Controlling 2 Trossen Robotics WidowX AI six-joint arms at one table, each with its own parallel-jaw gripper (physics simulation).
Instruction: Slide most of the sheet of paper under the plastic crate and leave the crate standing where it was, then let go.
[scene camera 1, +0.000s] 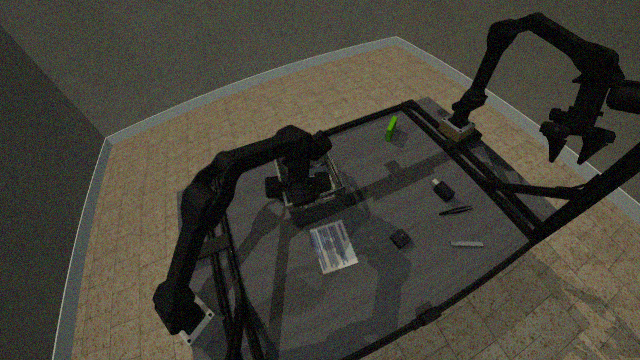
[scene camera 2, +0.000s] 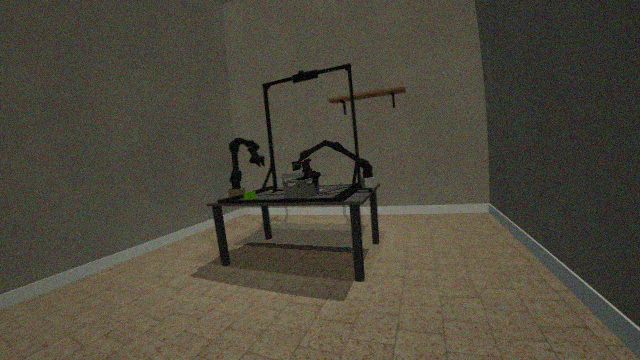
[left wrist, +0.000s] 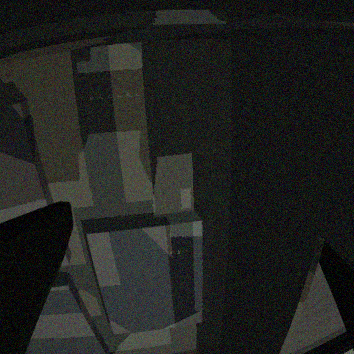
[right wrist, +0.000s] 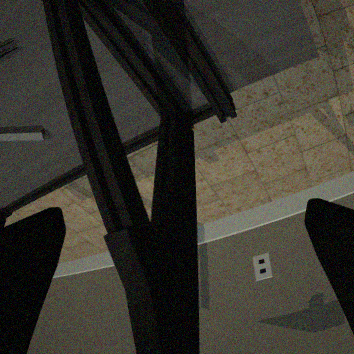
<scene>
My left gripper is open and touches a plastic crate. My right gripper is open, holding nothing. The table carries a sheet of paper.
My left gripper is seen too in the left wrist view. My right gripper shows as well in the right wrist view.
</scene>
